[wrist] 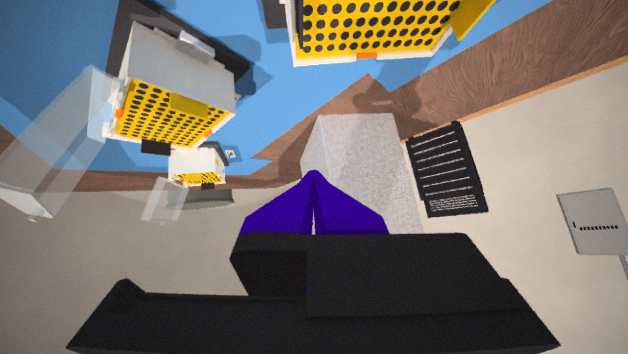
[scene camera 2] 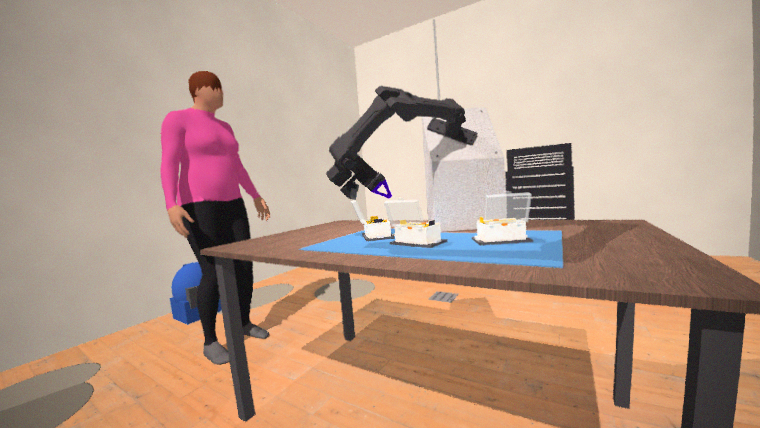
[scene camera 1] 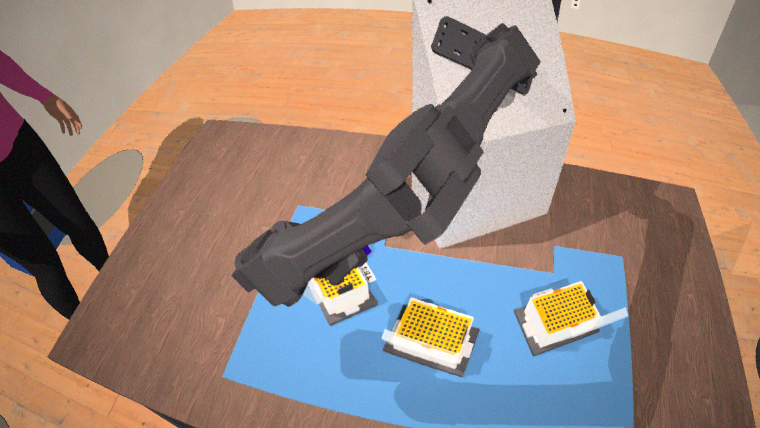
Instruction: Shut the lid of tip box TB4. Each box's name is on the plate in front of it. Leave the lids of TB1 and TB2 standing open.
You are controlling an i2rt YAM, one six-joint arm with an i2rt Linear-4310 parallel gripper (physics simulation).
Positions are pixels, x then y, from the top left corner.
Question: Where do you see a clear lid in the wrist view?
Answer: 166, 200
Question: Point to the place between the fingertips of my gripper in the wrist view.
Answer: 313, 177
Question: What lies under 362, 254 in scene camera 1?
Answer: My gripper.
